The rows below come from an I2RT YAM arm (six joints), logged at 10 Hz.
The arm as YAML. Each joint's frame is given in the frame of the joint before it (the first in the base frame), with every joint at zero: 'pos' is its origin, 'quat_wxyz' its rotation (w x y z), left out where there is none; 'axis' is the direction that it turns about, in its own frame. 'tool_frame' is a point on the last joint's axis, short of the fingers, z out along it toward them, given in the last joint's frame.
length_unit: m
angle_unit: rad
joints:
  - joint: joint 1
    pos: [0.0, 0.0, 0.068]
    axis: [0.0, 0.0, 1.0]
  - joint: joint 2
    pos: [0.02, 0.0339, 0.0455]
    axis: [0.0, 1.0, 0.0]
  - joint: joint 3
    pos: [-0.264, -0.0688, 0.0]
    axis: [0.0, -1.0, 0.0]
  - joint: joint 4
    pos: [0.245, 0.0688, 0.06]
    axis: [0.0, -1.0, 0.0]
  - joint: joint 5
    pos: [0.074, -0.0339, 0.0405]
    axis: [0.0, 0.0, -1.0]
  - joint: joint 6
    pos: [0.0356, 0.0, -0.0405]
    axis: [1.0, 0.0, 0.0]
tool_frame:
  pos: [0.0, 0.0, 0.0]
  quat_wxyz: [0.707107, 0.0, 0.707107, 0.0]
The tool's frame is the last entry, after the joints.
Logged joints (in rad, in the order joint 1, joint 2, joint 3, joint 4, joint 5, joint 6), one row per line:
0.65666, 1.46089, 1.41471, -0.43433, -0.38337, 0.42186
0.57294, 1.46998, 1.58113, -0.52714, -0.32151, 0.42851
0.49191, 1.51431, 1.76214, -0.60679, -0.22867, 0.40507
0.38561, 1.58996, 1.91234, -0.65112, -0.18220, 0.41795
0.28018, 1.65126, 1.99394, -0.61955, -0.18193, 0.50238
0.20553, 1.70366, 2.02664, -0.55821, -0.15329, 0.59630
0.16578, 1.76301, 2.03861, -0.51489, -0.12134, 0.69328
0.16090, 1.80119, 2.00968, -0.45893, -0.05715, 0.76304
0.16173, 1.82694, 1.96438, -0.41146, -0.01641, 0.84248
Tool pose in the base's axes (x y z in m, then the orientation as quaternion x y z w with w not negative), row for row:
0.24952, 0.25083, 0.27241, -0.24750, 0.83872, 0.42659, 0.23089
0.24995, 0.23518, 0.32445, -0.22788, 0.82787, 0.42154, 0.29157
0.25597, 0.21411, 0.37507, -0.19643, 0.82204, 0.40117, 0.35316
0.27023, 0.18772, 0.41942, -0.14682, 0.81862, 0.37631, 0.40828
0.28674, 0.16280, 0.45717, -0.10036, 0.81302, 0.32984, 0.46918
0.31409, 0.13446, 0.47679, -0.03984, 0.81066, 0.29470, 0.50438
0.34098, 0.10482, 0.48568, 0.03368, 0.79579, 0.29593, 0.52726
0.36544, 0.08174, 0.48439, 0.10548, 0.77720, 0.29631, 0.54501
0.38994, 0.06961, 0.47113, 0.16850, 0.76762, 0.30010, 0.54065
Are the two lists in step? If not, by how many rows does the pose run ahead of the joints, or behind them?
The pose runs 2 rows behind the joints: the pose in row i belongs to the joints in row i - 2.
